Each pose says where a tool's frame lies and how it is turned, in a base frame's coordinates. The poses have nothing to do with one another.
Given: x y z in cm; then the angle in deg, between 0 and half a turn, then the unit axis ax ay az.
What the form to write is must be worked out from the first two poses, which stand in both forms.
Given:
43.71, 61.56, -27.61, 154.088, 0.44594, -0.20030, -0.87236
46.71, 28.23, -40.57, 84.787, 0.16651, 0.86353, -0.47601
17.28, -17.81, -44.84, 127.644, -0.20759, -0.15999, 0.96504
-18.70, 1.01, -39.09, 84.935, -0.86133, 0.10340, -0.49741
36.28, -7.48, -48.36, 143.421, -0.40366, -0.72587, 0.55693
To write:
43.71, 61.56, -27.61, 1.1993, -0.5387, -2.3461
46.71, 28.23, -40.57, 0.2464, 1.2779, -0.7044
17.28, -17.81, -44.84, -0.4625, -0.3564, 2.1499
-18.70, 1.01, -39.09, -1.2768, 0.1533, -0.7374
36.28, -7.48, -48.36, -1.0104, -1.8170, 1.3941

